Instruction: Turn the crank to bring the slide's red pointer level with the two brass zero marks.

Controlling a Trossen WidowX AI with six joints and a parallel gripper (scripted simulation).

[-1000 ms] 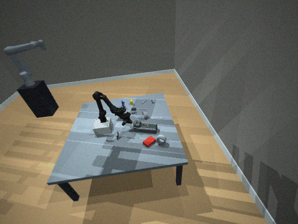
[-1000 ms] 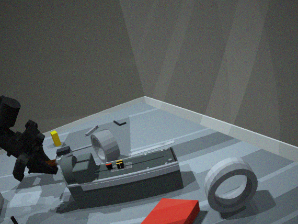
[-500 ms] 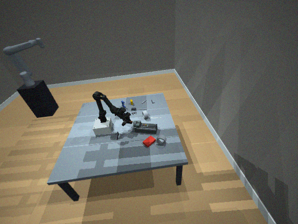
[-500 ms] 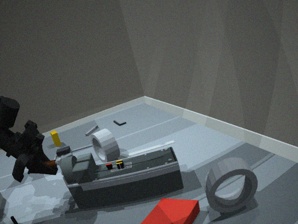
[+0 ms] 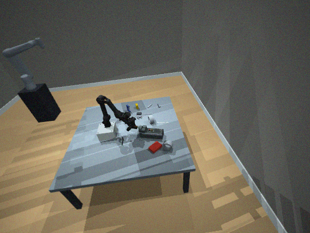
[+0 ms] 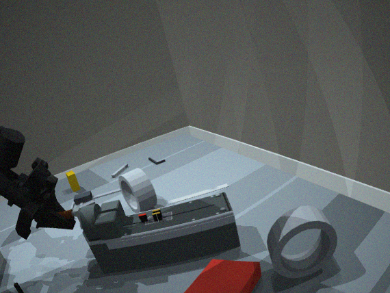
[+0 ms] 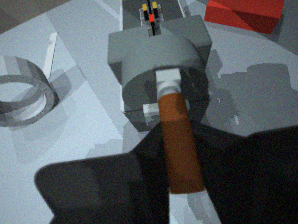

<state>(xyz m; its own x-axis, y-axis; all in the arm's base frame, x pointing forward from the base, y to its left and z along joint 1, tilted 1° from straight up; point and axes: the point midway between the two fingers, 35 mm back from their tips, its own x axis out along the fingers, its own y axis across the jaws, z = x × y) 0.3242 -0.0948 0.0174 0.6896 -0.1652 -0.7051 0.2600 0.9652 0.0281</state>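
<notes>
Right now my gripper tip is 140 mm short of the red pointer, 40 mm to the left of it and 10 mm above it. Round my gripper tip: brown handle (30 mm above, 20 mm behind); then yellow block (550 mm to the left, 60 mm below, 20 mm behind); then blue clamp (500 mm to the left, 140 mm behind, 40 mm below).
</notes>
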